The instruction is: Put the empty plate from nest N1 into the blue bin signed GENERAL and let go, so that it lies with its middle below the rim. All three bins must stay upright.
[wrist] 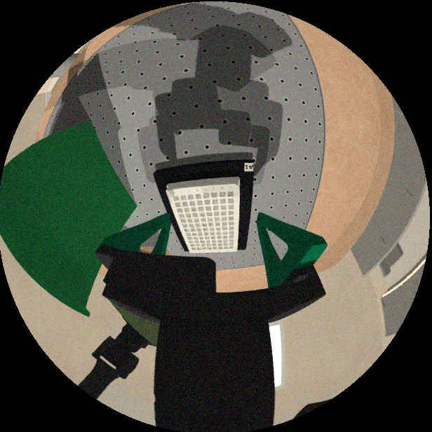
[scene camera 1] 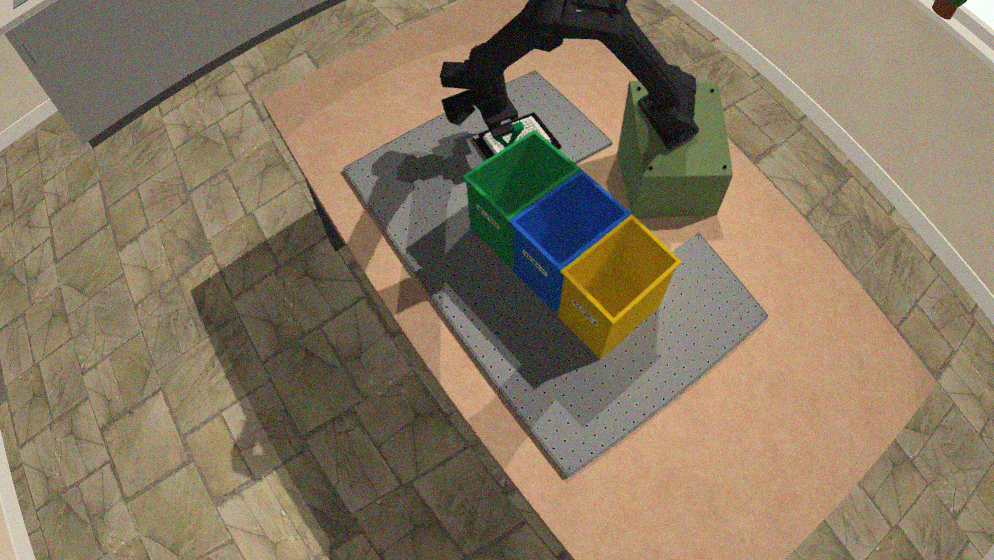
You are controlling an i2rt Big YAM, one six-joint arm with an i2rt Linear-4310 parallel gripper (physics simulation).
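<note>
The empty white gridded plate lies in a black nest with a small white label at one corner. My gripper is open and empty. In the wrist view its green fingers stand wide apart, one toward each long side of the plate; how high they are over it is hard to tell. The blue bin stands upright between the green bin and the yellow bin, both upright. The bins' signs are too blurred to read.
The bins and the nest stand on a grey perforated board on the tan table. The green bin rises close beside the nest and my gripper. The green base block under my arm stands behind the bins.
</note>
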